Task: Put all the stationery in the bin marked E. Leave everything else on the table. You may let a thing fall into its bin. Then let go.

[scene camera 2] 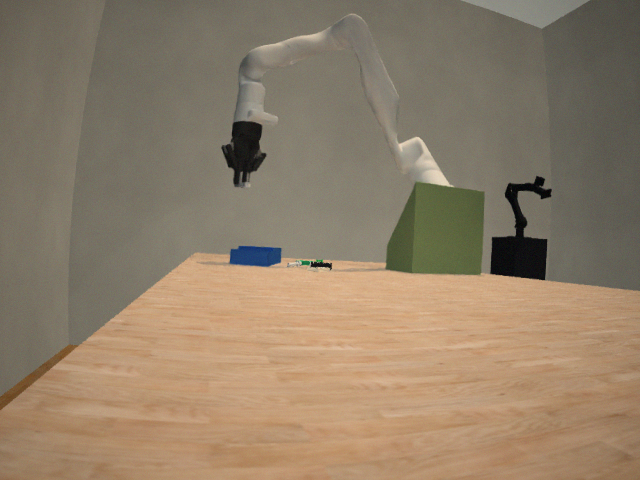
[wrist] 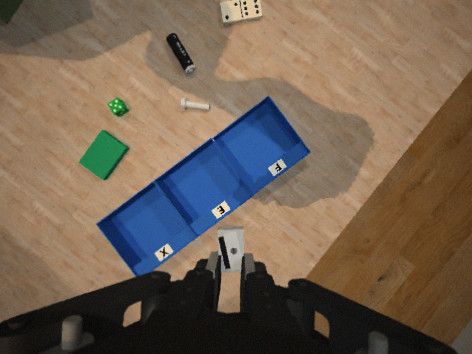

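Observation:
My gripper is shut on a small silver-grey pencil sharpener with a dark blade and a screw, and holds it high above the table. In the wrist view a blue tray with three compartments lies beyond the fingertips. Its label E is on the middle compartment, its label X on the left one and its label F on the right one. The three compartments look empty. The blue tray also shows at the table's far end in the scene view.
Beside the tray lie a green square block, a green die, a white bolt, a black battery and a domino. A large green block stands to the right in the scene view. The table edge is right of the tray in the wrist view.

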